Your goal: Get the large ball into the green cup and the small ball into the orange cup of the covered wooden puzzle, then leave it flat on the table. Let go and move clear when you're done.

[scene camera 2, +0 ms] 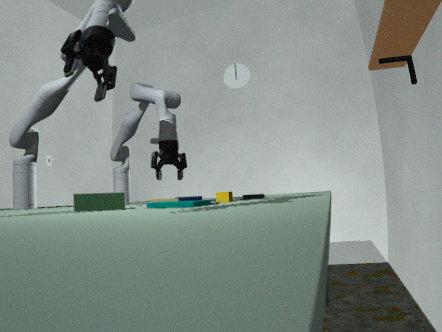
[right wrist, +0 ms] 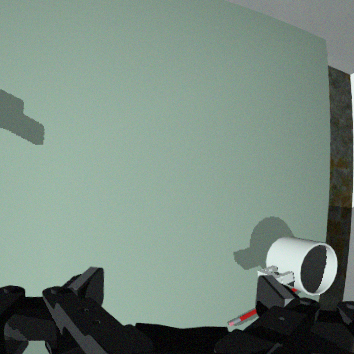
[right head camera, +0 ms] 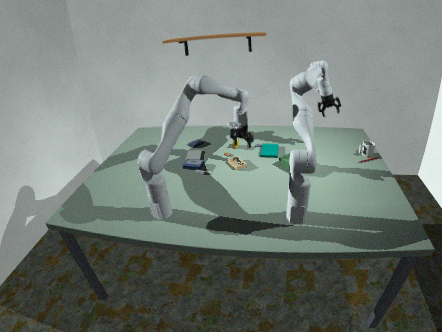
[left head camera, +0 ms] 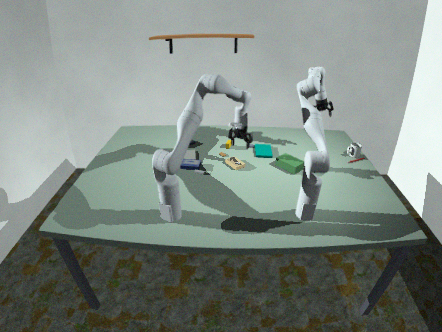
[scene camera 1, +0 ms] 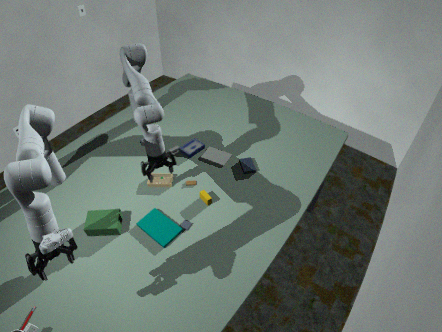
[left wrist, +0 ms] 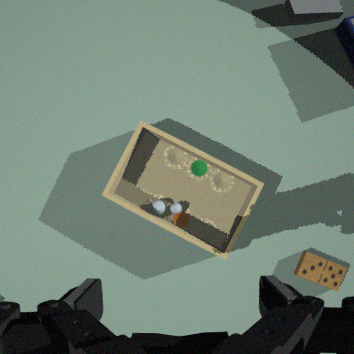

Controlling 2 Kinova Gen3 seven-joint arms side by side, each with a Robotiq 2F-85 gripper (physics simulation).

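Frame: origin at the left arm's base, x right, y ahead, z up, level; millimetres.
Seen in the pictures: left gripper, fingertip midpoint: [scene camera 2: 170,180] [right head camera: 242,146] [left head camera: 240,147] [scene camera 1: 161,176] [left wrist: 180,295]; right gripper, fingertip midpoint: [scene camera 2: 83,88] [right wrist: 179,289] [right head camera: 331,115] [left head camera: 323,118] [scene camera 1: 58,270]; left arm's base, origin of the base link: [right head camera: 163,213] [left head camera: 172,215]; right arm's base, origin of the base link: [right head camera: 296,216] [left head camera: 304,214] [scene camera 1: 57,179].
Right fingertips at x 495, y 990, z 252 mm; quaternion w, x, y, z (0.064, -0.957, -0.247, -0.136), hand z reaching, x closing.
Note:
Offsets run from my right fingertips to a thing's top centre. "*": to the spot under its first point.
The wooden puzzle @(dx -438, dy -428, dz -230 mm) [left head camera: 240,167] [scene camera 1: 160,185] [left wrist: 200,153] lies flat on the table. In the left wrist view, the green cup @(* dx -451, dy -444, dz -232 mm) [left wrist: 199,168] is near the upper wall and the orange cup @(* dx -437, dy -405, dz -232 mm) [left wrist: 182,219] near the lower wall. A larger pale ball @(dx -416, dy -414, dz -238 mm) [left wrist: 158,206] and a smaller ball @(dx -431, dy -413, dz -240 mm) [left wrist: 175,207] lie side by side near the lower wall, outside both cups, the smaller beside the orange one. The clear cover cannot be made out. My left gripper [scene camera 2: 170,176] [left wrist: 180,295] is open above the table near the puzzle. My right gripper [right head camera: 330,112] [right wrist: 179,289] is open, high at the right.
A domino @(dx -561, dy -352, dz -245 mm) [left wrist: 322,270] [scene camera 1: 191,183] and a yellow block @(dx -578, dy -231, dz -215 mm) [scene camera 1: 205,197] lie near the puzzle. A teal book @(dx -345, dy -186, dz -237 mm) [scene camera 1: 160,227], green box @(dx -133, dy -297, dz -203 mm) [scene camera 1: 103,222], blue card box @(dx -660, dy -566, dz -228 mm) [scene camera 1: 192,148], grey block @(dx -749, dy -462, dz -246 mm) [scene camera 1: 215,156] and dark object @(dx -847, dy -323, dz -234 mm) [scene camera 1: 247,165] lie around. A white mug @(dx +246, dy +78, dz -166 mm) [right wrist: 287,255] is beside a red pen @(dx +281, dy +21, dz -245 mm) [right wrist: 245,317].

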